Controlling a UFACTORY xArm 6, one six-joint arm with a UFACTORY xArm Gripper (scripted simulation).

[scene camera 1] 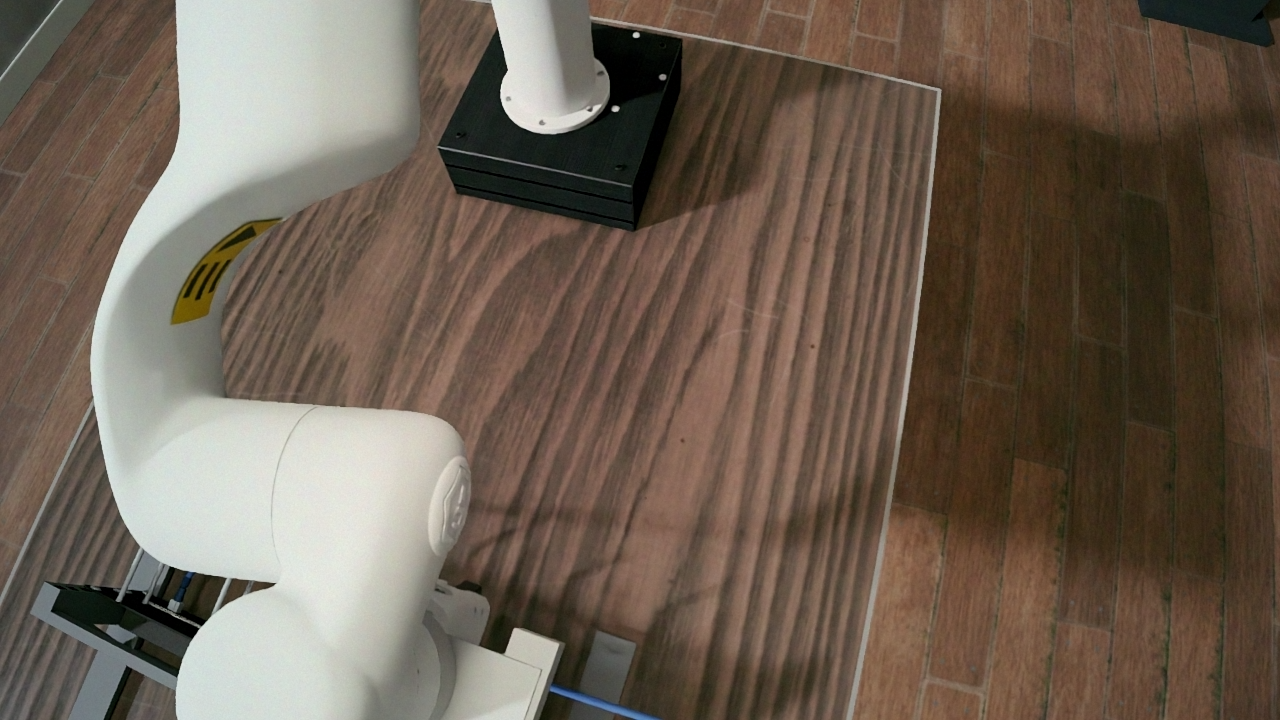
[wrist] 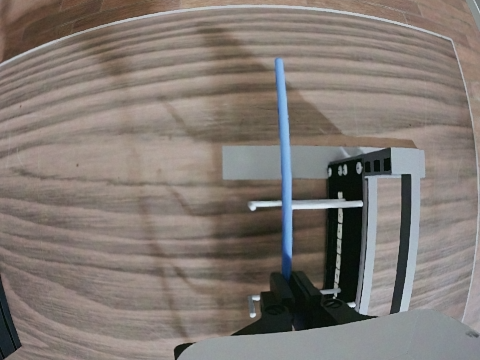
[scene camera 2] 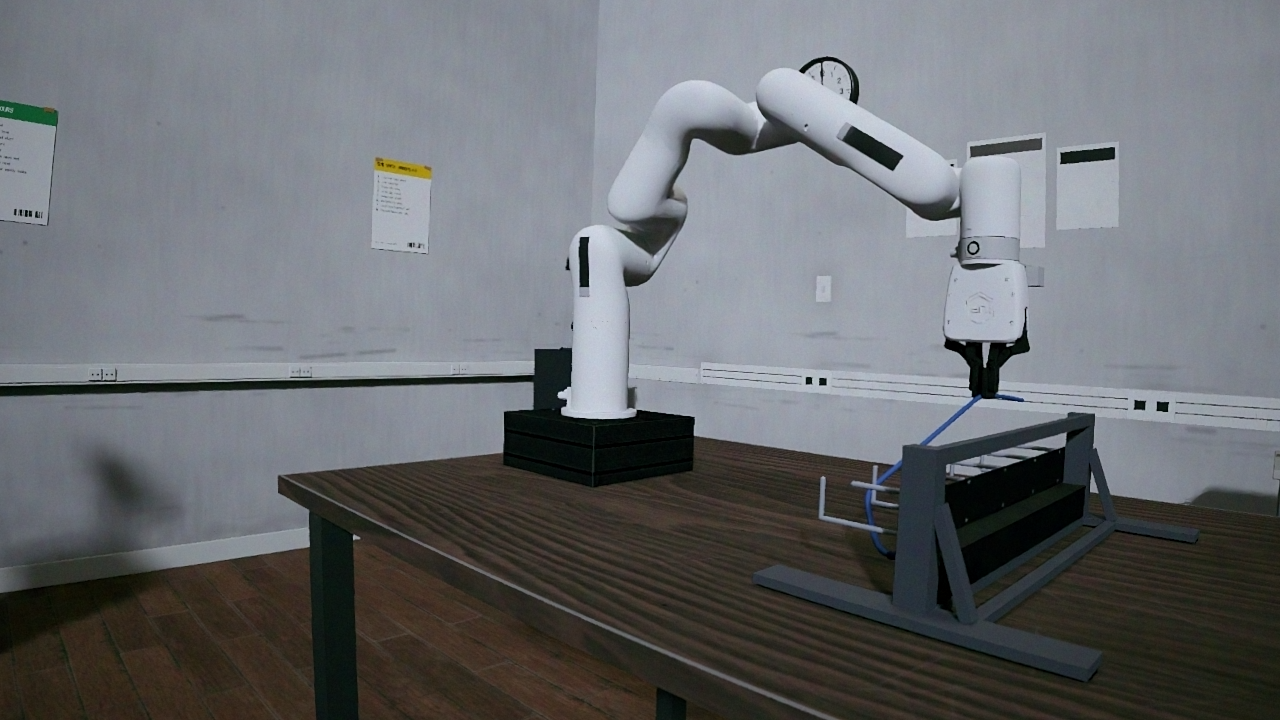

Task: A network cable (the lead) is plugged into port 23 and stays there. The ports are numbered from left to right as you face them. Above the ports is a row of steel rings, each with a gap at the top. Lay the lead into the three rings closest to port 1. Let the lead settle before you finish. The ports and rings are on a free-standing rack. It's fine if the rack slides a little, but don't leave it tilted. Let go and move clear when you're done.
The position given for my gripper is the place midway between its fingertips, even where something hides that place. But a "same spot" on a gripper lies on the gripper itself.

my gripper: scene camera 1; wrist; scene camera 2 983, 398
rack: scene camera 1 74, 609; wrist; scene camera 2
same spot on my gripper: [wrist: 277, 307] = [scene camera 1: 479, 645]
same spot on rack: [wrist: 348, 246] = [scene camera 2: 1047, 474]
